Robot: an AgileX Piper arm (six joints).
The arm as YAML. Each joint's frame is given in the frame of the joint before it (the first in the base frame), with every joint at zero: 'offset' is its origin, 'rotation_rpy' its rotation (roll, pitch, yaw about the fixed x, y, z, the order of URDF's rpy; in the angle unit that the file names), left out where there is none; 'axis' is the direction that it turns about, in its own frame. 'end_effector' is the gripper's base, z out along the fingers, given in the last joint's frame.
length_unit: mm
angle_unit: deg
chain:
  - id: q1
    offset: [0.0, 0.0, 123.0]
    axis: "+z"
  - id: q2
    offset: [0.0, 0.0, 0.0]
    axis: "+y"
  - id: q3
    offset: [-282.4, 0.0, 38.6]
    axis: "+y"
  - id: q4
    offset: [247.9, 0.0, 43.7]
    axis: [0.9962, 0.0, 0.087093]
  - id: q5
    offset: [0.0, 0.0, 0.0]
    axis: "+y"
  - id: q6
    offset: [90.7, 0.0, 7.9]
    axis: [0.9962, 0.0, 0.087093]
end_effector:
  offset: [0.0, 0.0, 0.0]
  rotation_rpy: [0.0, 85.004, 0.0]
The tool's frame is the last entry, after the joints.
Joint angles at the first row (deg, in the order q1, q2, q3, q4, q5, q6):
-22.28, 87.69, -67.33, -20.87, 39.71, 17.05
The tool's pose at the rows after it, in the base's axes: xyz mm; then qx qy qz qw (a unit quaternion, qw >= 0):
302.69 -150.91 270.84 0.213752 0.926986 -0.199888 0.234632
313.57 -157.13 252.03 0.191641 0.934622 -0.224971 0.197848
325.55 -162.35 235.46 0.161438 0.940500 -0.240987 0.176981
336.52 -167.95 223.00 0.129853 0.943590 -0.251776 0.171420
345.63 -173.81 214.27 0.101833 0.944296 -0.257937 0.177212
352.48 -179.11 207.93 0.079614 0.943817 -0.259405 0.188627
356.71 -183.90 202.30 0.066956 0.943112 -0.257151 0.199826
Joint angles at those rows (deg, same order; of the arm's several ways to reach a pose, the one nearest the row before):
-21.74, 91.72, -68.05, -26.88, 42.93, 19.47
-21.25, 96.00, -69.12, -31.12, 44.11, 19.96
-20.97, 99.91, -70.34, -33.97, 43.60, 18.99
-21.07, 103.03, -71.53, -36.09, 41.74, 17.37
-21.52, 105.34, -72.52, -37.52, 38.99, 15.62
-22.14, 106.97, -73.17, -38.19, 35.92, 13.93
-22.87, 108.16, -73.44, -38.26, 33.13, 12.76

